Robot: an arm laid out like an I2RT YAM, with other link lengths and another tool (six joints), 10 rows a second.
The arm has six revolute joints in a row. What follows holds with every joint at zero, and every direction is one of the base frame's.
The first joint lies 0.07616 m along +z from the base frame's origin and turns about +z.
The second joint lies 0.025 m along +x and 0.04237 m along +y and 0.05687 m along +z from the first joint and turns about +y.
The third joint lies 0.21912 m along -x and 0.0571 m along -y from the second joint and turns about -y.
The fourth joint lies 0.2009 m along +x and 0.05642 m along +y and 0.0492 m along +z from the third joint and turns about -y.
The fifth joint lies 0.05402 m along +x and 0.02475 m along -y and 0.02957 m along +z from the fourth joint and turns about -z.
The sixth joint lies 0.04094 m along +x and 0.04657 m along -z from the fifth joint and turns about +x.
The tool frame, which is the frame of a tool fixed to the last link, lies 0.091 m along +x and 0.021 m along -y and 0.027 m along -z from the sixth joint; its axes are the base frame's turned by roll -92.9, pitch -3.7 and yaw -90 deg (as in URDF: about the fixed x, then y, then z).
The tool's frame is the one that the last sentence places.
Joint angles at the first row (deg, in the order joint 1, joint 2, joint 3, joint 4, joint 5, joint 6):
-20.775, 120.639, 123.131, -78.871, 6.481, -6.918
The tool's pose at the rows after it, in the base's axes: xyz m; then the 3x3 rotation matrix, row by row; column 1 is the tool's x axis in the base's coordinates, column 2 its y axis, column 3 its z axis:
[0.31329 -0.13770 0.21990], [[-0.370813 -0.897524 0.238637], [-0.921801 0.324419 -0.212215], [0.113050 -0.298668 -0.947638]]
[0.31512 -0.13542 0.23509], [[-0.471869 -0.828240 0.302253], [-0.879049 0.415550 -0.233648], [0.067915 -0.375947 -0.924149]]
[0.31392 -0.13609 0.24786], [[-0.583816 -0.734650 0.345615], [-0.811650 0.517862 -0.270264], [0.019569 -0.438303 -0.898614]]
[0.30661 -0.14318 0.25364], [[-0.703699 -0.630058 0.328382], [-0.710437 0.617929 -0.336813], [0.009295 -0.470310 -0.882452]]
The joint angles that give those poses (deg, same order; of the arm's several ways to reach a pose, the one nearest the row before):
-20.774, 118.650, 128.136, -79.090, 6.481, 2.503
-20.775, 117.076, 130.058, -78.498, 6.655, 8.841
-21.103, 115.439, 131.046, -77.713, 7.967, 16.054
-21.846, 114.516, 131.037, -77.753, 11.967, 23.355

